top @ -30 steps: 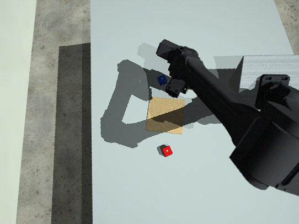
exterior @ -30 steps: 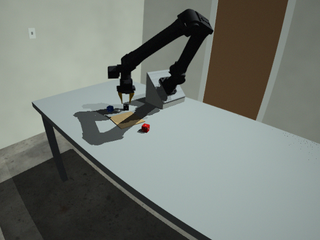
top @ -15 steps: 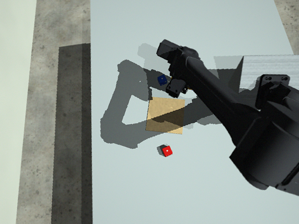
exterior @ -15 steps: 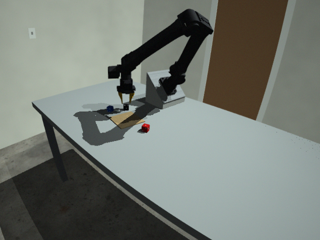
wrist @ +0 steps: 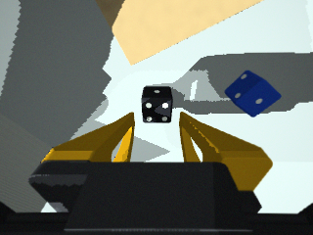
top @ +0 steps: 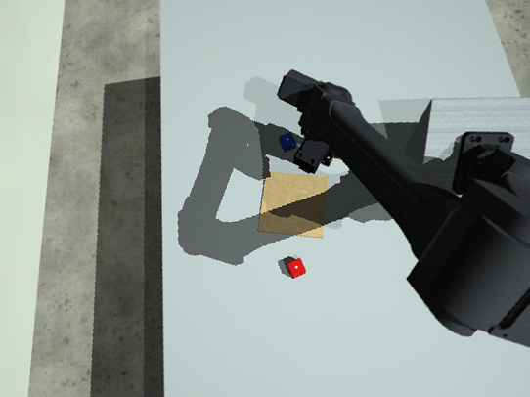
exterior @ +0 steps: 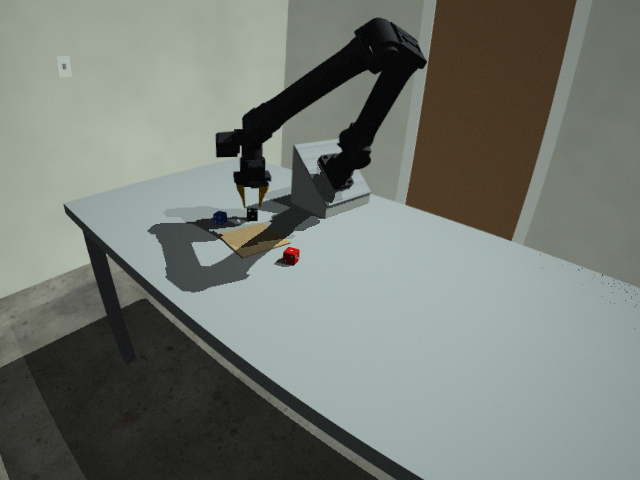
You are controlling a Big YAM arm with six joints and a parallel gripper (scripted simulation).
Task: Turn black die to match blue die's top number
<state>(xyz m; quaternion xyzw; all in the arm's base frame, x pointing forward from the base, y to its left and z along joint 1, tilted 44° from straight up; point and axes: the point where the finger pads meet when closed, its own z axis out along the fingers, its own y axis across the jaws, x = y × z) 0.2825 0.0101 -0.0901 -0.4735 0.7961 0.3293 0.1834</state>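
Right now the black die is 3 cm below my hand. Also, from my hand: red die (6 cm ahead, 25 cm to the left, 3 cm below); blue die (9 cm ahead, 3 cm to the right, 3 cm below); tan mat (7 cm ahead, 11 cm to the left, 4 cm below).
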